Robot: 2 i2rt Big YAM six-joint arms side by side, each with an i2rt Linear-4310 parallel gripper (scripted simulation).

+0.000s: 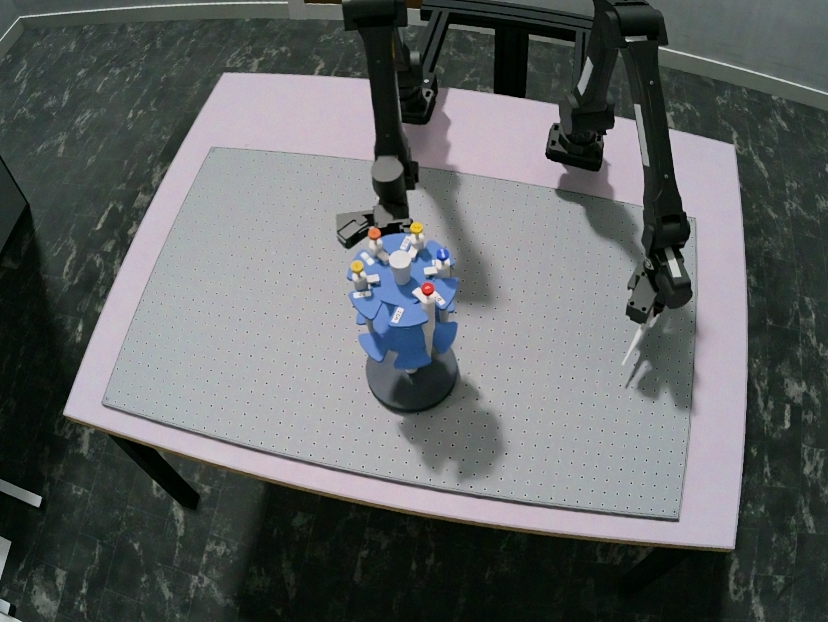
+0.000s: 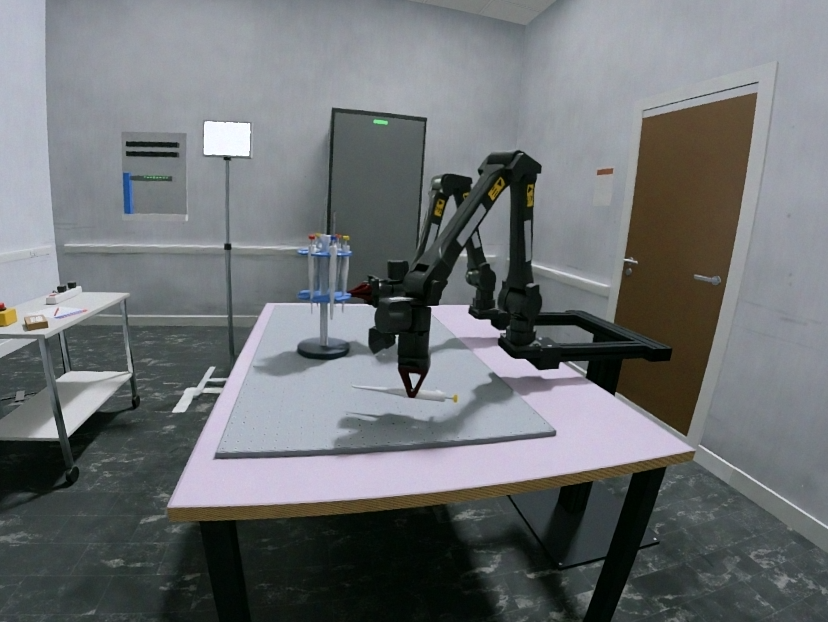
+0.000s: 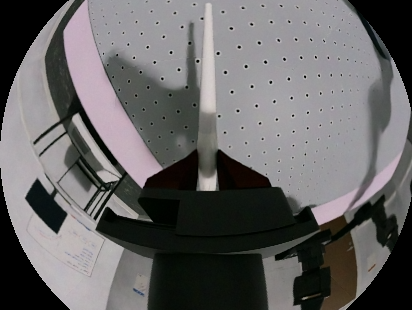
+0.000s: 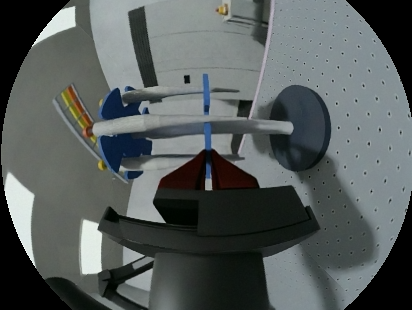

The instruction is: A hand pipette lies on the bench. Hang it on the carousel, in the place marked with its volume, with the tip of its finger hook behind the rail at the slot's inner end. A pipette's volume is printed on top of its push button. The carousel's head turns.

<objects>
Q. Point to a carousel base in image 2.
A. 310, 348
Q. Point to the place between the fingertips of my left gripper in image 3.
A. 207, 154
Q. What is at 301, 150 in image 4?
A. A carousel base.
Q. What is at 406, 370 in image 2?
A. My left gripper.
</objects>
